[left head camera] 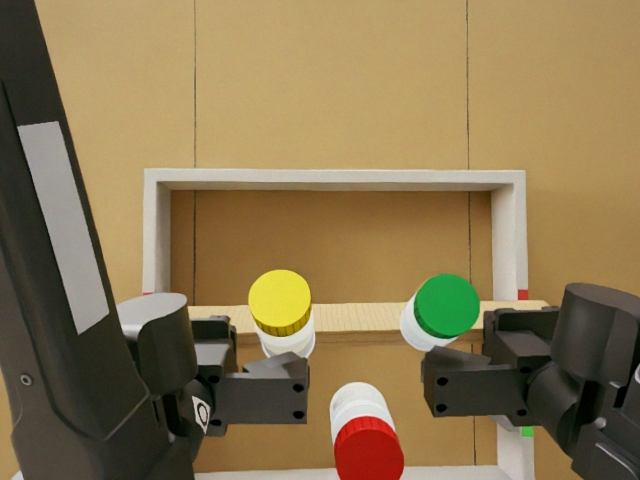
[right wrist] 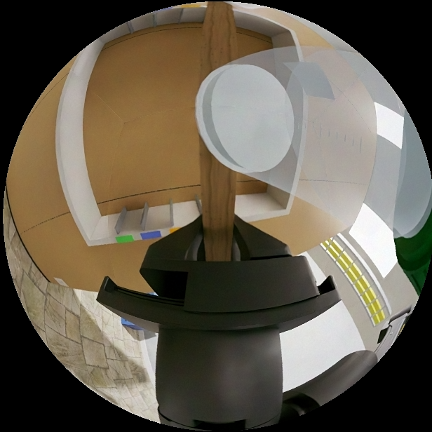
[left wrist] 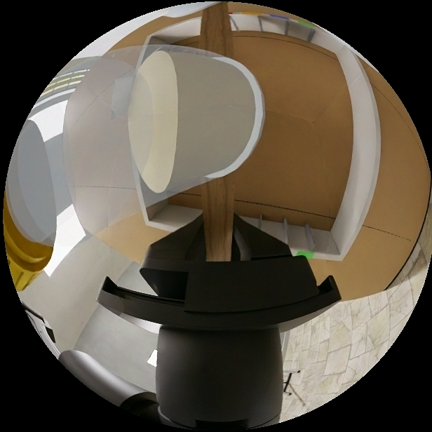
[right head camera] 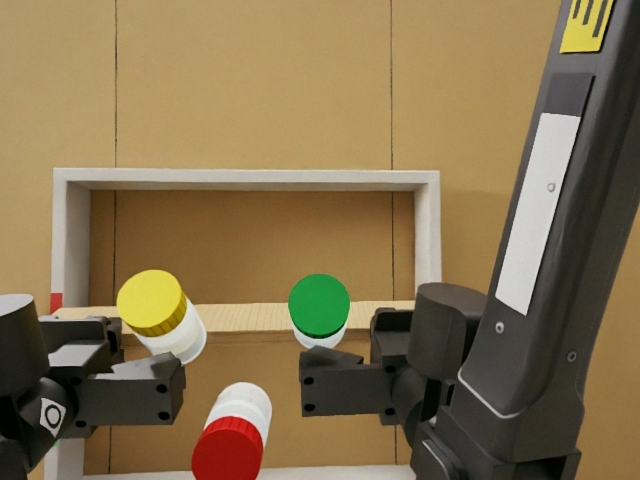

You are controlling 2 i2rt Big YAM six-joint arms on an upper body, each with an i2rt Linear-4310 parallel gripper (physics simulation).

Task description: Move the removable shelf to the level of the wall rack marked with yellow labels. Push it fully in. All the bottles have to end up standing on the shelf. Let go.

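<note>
The wooden shelf (left head camera: 361,316) (right head camera: 242,316) (left wrist: 218,200) (right wrist: 218,195) is held at both ends in front of the white wall rack (left head camera: 336,175) (right head camera: 248,175). My left gripper (left head camera: 273,361) (right head camera: 149,361) (left wrist: 218,216) and right gripper (left head camera: 454,356) (right head camera: 336,356) (right wrist: 219,225) are shut on it. The yellow-capped bottle (left head camera: 281,304) (right head camera: 155,304) (left wrist: 25,257) and green-capped bottle (left head camera: 445,307) (right head camera: 318,307) (right wrist: 417,260) are tipped, caps towards the head cameras, bases over the shelf's front edge. The red-capped bottle (left head camera: 368,444) (right head camera: 230,446) is below the shelf in both head views, base up and apart from it.
Red (left head camera: 522,294) (right head camera: 56,299) and green (left head camera: 527,431) (right wrist: 125,239) labels show on the rack sides. A yellow-orange label (right wrist: 176,230) is beside a blue label (right wrist: 151,234) in the right wrist view. Thin ledges stand inside the rack's side. Its lower bar (left head camera: 289,474) shows below.
</note>
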